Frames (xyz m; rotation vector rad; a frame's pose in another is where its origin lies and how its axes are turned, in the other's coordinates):
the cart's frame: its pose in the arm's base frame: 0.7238 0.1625 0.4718 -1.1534 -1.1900 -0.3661
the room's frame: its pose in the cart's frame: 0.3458 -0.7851 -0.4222 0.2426 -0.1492 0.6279
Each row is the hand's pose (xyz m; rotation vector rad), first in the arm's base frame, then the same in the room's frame.
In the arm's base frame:
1: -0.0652 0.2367 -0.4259 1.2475 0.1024 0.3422
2: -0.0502 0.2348 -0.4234 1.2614 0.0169 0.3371
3: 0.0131 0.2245 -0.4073 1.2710 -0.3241 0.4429
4: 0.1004 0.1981 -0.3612 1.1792 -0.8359 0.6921
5: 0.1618 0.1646 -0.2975 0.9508 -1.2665 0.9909
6: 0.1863 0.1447 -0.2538 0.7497 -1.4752 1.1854
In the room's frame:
1: -0.5392 1.5415 0.8404 2.5762 0.4889 -0.6017
2: -0.5302 1.5425 0.8280 2.5500 0.4091 -0.6716
3: -0.4913 1.5409 0.7746 2.4284 0.0075 -0.7960
4: -0.4366 1.5132 0.6928 2.1377 -0.6029 -0.8171
5: -0.3961 1.4605 0.6255 1.7620 -1.0918 -0.6718
6: -0.3772 1.4208 0.5944 1.5116 -1.3179 -0.5230

